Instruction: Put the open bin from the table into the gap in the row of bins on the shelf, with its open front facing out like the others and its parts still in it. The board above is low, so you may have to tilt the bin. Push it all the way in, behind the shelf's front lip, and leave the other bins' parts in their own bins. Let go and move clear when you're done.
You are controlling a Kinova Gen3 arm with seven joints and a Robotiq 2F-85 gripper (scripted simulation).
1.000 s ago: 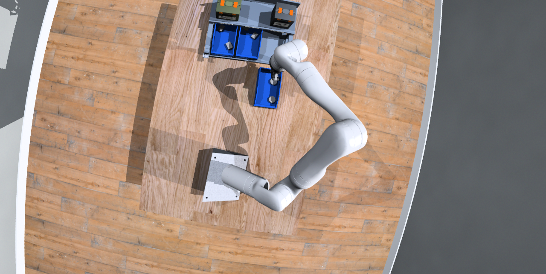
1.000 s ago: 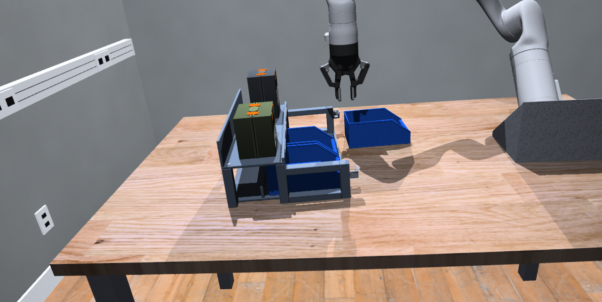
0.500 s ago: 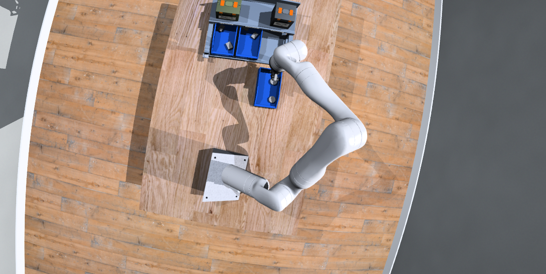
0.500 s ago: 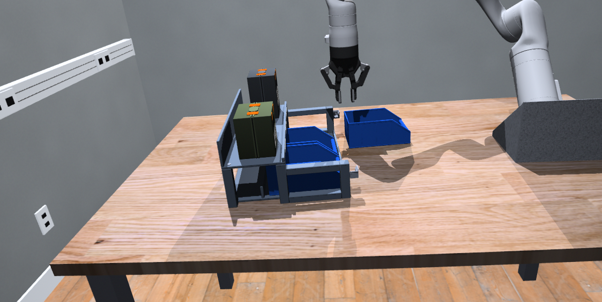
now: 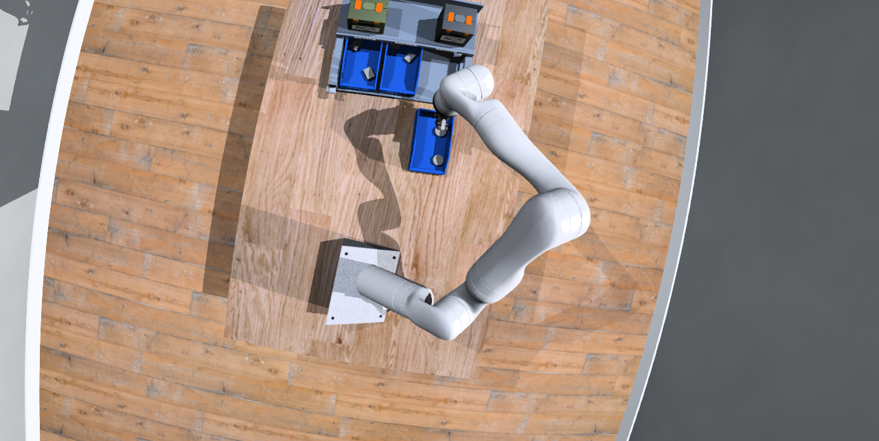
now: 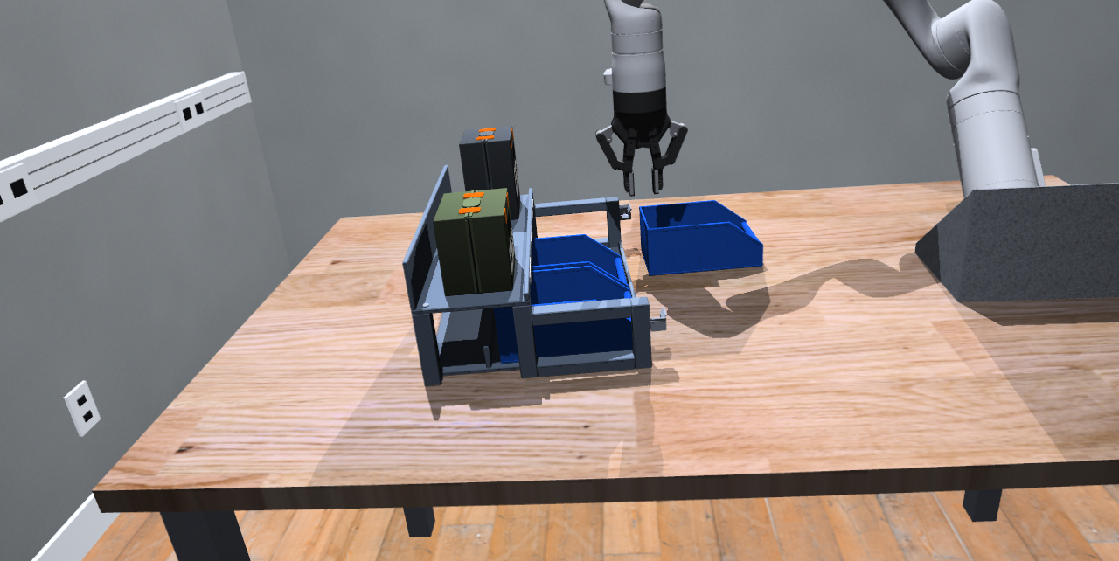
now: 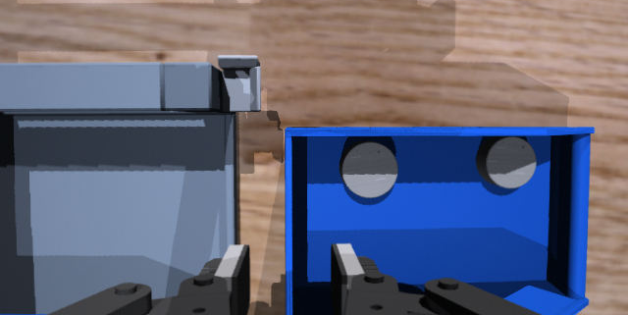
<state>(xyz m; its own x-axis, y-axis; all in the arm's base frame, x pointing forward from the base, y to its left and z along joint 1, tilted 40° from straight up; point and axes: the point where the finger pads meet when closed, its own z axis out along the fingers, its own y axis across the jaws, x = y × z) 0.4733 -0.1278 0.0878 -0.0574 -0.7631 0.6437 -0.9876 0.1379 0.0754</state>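
The round grey part lies 12 cm below my hand, 5 cm behind it and 2 cm to the right of it. Round my hand: green box: 24 cm ahead, 21 cm to the left, 2 cm above; dark box: 22 cm ahead, 3 cm above, 2 cm to the right; shelf: 16 cm ahead, 10 cm to the left, 6 cm below.
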